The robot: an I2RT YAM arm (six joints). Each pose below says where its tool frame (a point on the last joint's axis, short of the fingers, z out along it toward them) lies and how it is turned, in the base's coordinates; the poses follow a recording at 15 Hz.
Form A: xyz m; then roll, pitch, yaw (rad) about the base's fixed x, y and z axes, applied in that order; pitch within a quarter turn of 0, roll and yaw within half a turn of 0.
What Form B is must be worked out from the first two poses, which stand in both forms.
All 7 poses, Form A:
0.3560 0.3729 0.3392 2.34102 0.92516 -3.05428
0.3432 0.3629 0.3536 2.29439 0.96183 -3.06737
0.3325 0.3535 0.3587 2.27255 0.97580 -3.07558
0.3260 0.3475 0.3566 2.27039 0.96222 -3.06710
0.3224 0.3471 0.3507 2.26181 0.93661 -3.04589
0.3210 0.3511 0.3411 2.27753 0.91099 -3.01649
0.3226 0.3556 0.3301 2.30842 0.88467 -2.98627
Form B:
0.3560 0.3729 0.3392 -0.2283 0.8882 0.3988 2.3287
0.3432 0.3629 0.3536 -0.2410 0.8769 0.4160 2.3013
0.3325 0.3535 0.3587 -0.2456 0.8720 0.4234 2.2907
0.3260 0.3475 0.3566 -0.2462 0.8706 0.4260 2.3069
0.3224 0.3471 0.3507 -0.2504 0.8657 0.4334 2.3409
0.3210 0.3511 0.3411 -0.2533 0.8657 0.4318 2.3724
0.3226 0.3556 0.3301 -0.2540 0.8695 0.4237 2.4010

